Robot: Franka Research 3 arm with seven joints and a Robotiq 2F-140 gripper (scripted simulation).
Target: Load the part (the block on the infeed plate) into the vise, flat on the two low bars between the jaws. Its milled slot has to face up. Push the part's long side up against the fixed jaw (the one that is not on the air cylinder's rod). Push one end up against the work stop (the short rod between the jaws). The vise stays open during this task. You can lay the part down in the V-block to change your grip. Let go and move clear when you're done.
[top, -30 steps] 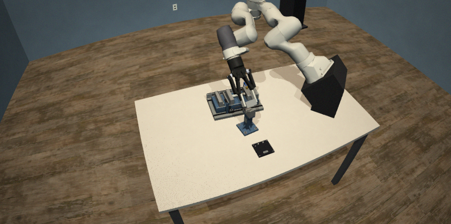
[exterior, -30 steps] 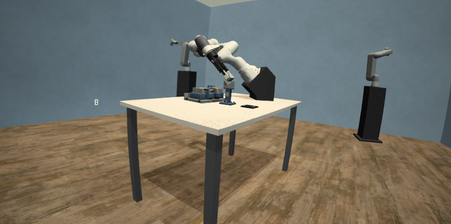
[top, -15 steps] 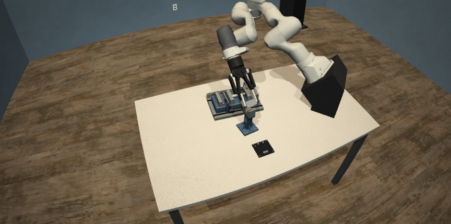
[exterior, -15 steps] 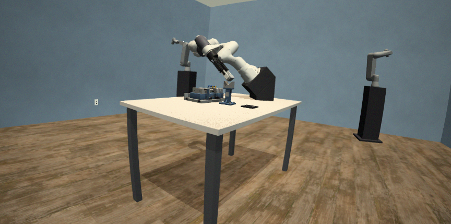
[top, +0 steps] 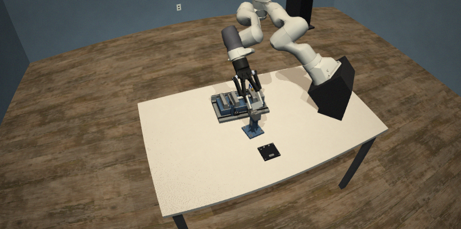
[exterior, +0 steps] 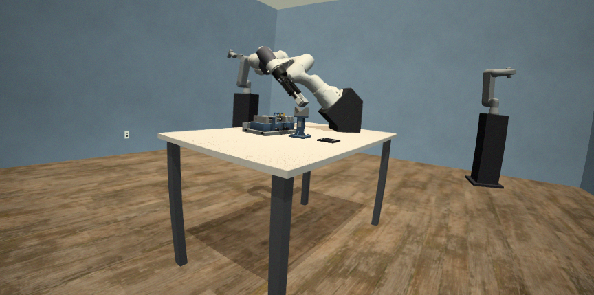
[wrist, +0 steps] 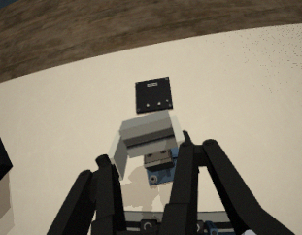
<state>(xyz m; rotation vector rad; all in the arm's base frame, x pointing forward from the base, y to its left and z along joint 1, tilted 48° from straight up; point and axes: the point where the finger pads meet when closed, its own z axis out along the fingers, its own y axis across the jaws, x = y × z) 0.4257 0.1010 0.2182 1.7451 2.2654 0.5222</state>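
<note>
Now: hand 1 cm to the right of the part and 1 cm above it. Also, from my hand: black infeed plate: 3 cm ahead, 18 cm to the left, 20 cm below; then vise: 5 cm behind, 17 cm to the right, 16 cm below; then air cylinder: 14 cm behind, 14 cm to the right, 13 cm below.
</note>
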